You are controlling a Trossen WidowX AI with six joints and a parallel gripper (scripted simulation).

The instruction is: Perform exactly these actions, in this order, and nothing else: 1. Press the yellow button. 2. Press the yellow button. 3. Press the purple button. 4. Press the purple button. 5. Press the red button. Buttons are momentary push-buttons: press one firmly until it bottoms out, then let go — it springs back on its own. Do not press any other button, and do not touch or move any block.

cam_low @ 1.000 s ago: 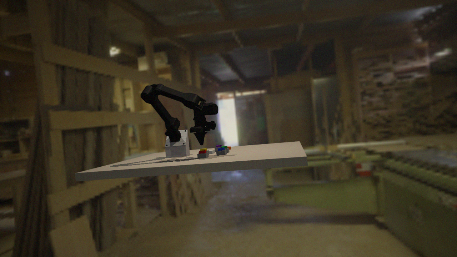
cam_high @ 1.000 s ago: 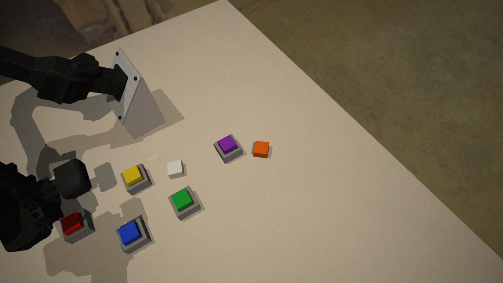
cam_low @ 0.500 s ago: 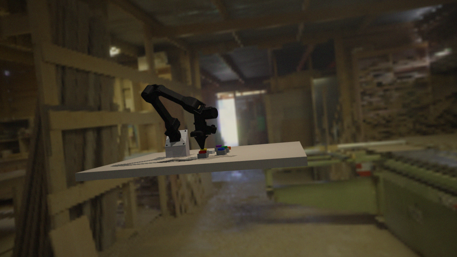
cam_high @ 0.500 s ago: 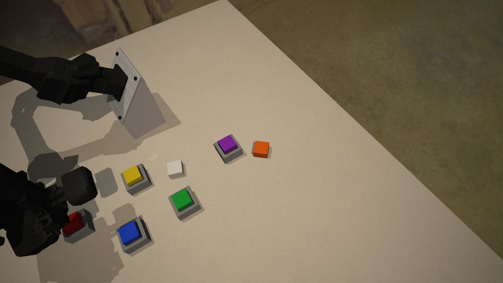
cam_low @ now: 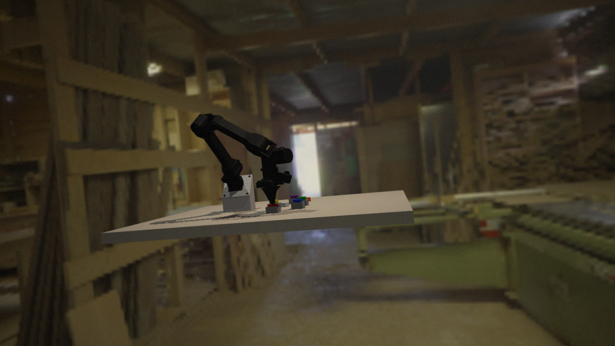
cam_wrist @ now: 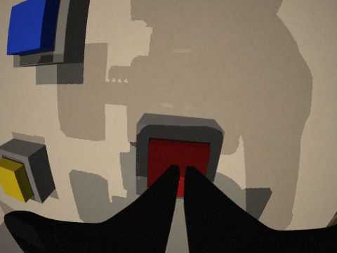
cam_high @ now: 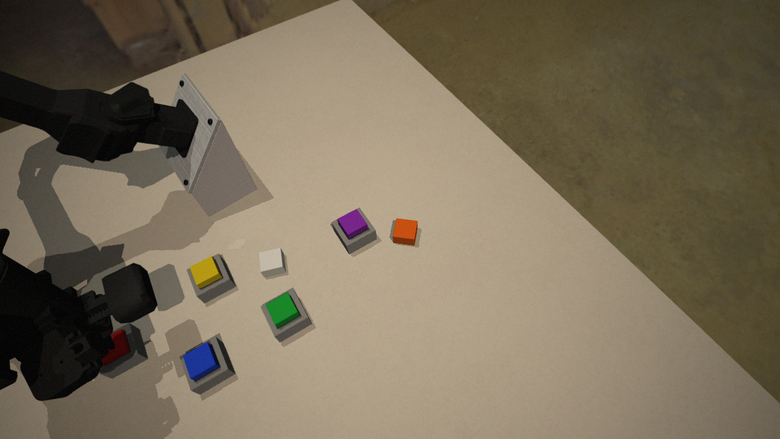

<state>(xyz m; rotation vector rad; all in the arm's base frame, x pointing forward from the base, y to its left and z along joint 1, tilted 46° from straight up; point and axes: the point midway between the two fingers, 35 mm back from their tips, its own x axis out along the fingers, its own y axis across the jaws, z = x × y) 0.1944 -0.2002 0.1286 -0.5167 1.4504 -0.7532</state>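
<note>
Right now my gripper tip is 10 mm above the red button. Also, from my gripper tip: green button: 100 mm ahead, 200 mm to the left; then yellow button: 20 mm behind, 140 mm to the left; then blue button: 90 mm ahead, 80 mm to the left.
</note>
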